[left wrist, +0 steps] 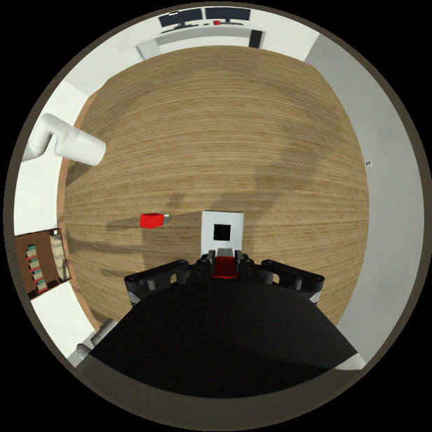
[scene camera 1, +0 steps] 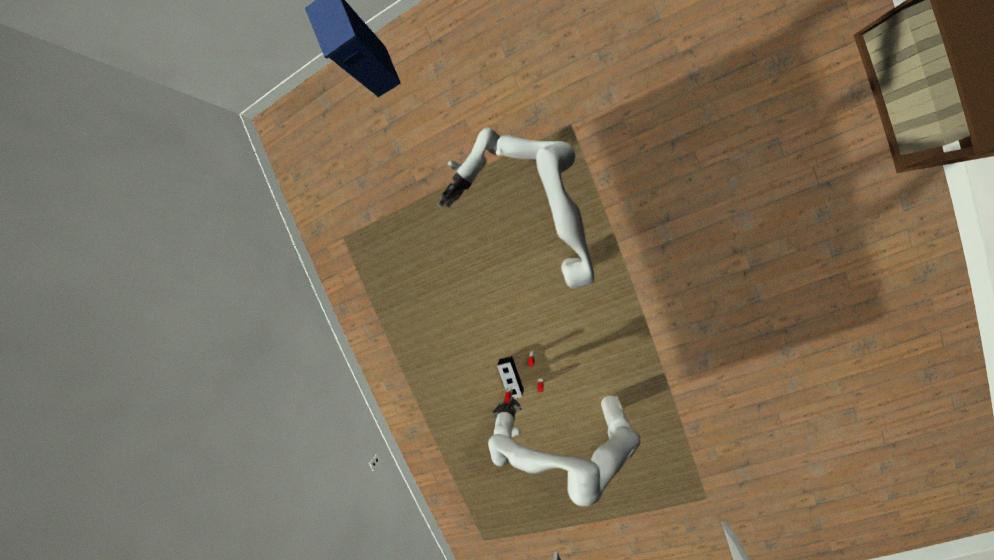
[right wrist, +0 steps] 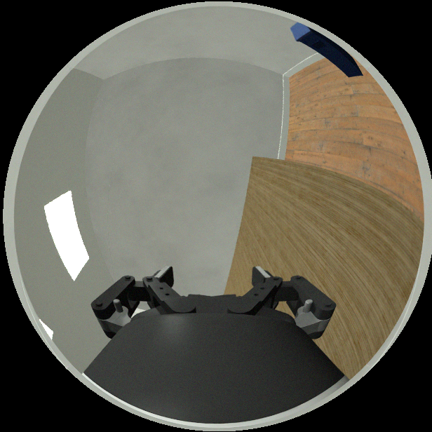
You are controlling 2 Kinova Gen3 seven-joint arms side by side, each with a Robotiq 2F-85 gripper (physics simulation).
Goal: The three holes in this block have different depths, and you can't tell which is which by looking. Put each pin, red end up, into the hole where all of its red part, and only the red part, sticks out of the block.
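Places are measured from the left arm's base along level axes (x back, y right, z up), in centimetres.
Pixels of known places: left gripper, fingertip midpoint: [scene camera 1: 509, 398]; right gripper, fingertip midpoint: [scene camera 1: 443, 206]; left arm's base, origin of the base link: [scene camera 1: 610, 403].
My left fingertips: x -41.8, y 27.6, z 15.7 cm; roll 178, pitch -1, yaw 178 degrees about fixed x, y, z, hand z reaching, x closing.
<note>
Ahead of a thing's pixels: the offset from my left fingertips to its top centre. Level surfaces: height alone.
The white-topped block @(dx +0.9, dy +4.3, dz -8.2 cm) [scene camera 1: 513, 376] [left wrist: 209, 227] shows two square black holes in scene camera 1; its lower end is partly covered by my left gripper. My left gripper [scene camera 1: 508, 400] [left wrist: 224, 257] is shut on a red-and-grey pin @(dx +0.1, dy +1.4, dz +4.7 cm) [scene camera 1: 507, 395] [left wrist: 225, 268], red part toward the gripper, at the block's lower end. Whether the pin's tip is inside a hole there is hidden. Two other pins @(dx +15.5, dy +11.1, dz -3.7 cm) [scene camera 1: 531, 360] @(dx +13.7, dy -4.2, dz -6.7 cm) [scene camera 1: 540, 386] are right of the block in scene camera 1; one pin [left wrist: 151, 220] shows left of it in the left wrist view. My right gripper [scene camera 1: 443, 203] [right wrist: 212, 276] is open and empty, far from the block.
The block and pins are on a wood-grained tabletop @(dz -15.7 cm) [scene camera 1: 431, 299] [left wrist: 215, 125] [right wrist: 310, 240]. The right arm's base [scene camera 1: 576, 272] [left wrist: 82, 146] stands at the tabletop's right side in scene camera 1. A blue cabinet [scene camera 1: 354, 52] [right wrist: 327, 47] stands beyond the tabletop on the wooden floor.
</note>
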